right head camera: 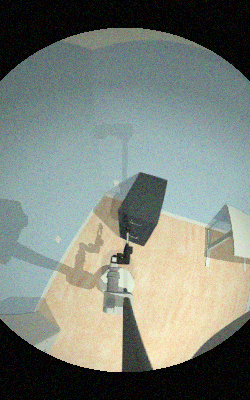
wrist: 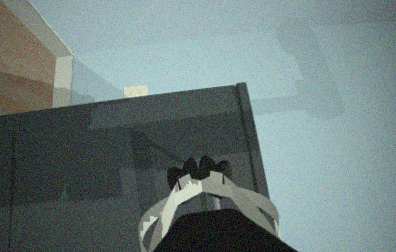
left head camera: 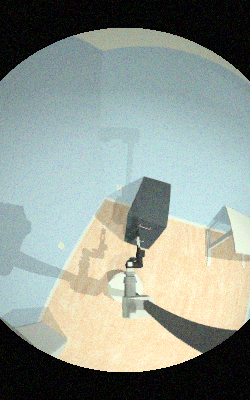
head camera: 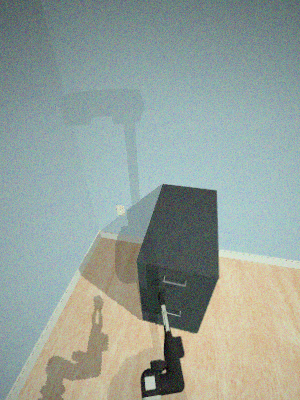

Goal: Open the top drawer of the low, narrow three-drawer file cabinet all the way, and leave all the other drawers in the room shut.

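The dark file cabinet stands against the blue wall. Its top drawer's handle is a thin light bar; another handle shows below it. The drawer fronts look flush and shut; the lowest part is hard to make out. My gripper is at the cabinet's front, a little left of and below the top handle in the head camera view. Its fingertips are together, and no handle shows between them in the wrist view. The gripper's body hides part of the front there.
A pale table-like piece stands right of the cabinet. A grey piece of furniture is at the lower left. The side wall with its white baseboard runs left of the cabinet.
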